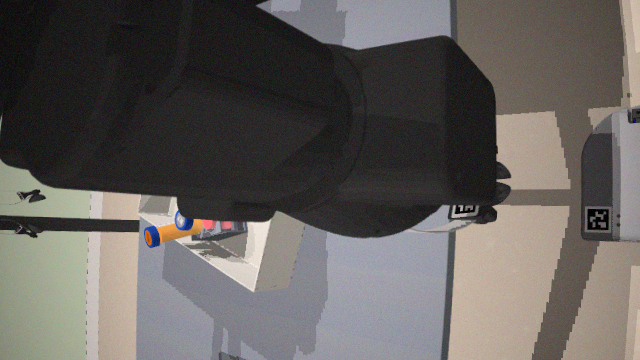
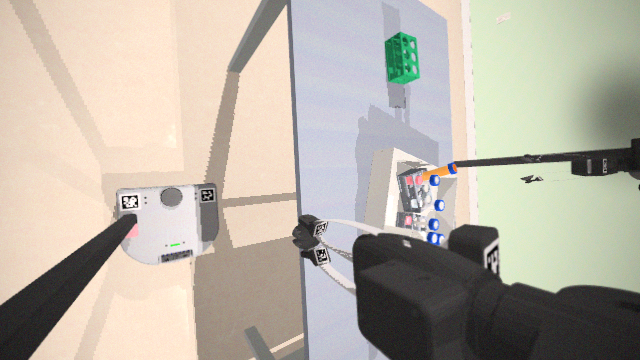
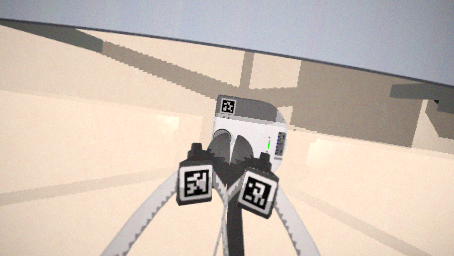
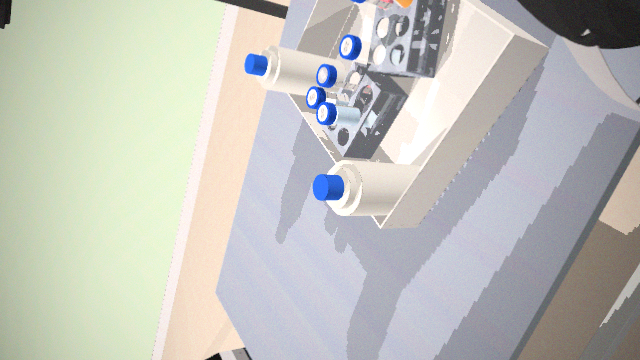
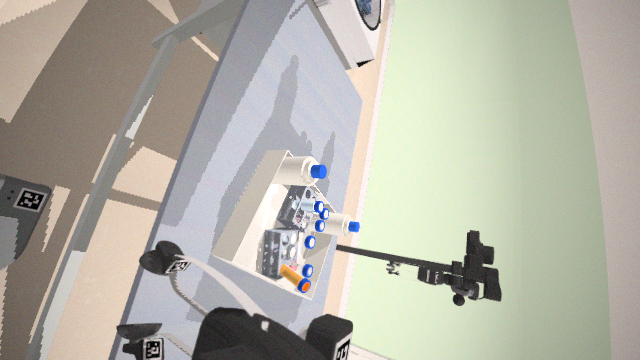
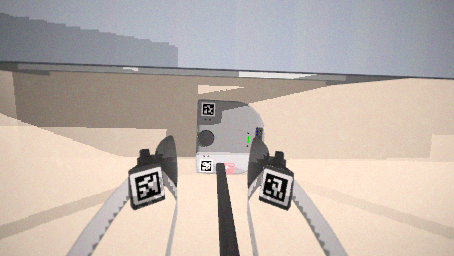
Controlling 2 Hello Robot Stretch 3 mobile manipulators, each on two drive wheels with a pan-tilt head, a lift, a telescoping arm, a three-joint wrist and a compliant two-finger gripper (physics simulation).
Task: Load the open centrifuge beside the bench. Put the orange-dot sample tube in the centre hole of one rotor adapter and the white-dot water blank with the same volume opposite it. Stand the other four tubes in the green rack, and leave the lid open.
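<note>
The orange-dot tube (image 1: 172, 233) (image 2: 436, 174) (image 5: 294, 276) leans in a dark grey rack (image 4: 425, 45) (image 5: 271, 254) inside a cream box (image 2: 379, 190) (image 4: 465, 135) (image 5: 250, 205). Several other blue-capped tubes (image 4: 350, 47) (image 5: 310, 242) stand in the box, some in a second grey rack (image 5: 291, 209); which is white-dot I cannot tell. The green rack (image 2: 401, 59) stands on the bench. The centrifuge (image 5: 345, 37) shows partly at the bench's far end. My r1 gripper (image 1: 503, 183) (image 2: 304, 235) (image 3: 231, 150) is shut and empty. My r2 gripper (image 5: 151, 295) (image 6: 212, 161) is open and empty. Both appear near the bench edge, away from the tubes.
Two cream bottles (image 4: 385, 190) (image 5: 295, 171) with blue caps stand at the box. The bench (image 2: 335, 125) (image 4: 310, 300) has legs below its edge. Across the bench, the other robot's mast (image 2: 500, 161) (image 5: 400, 257) rises against the green wall (image 5: 450, 125).
</note>
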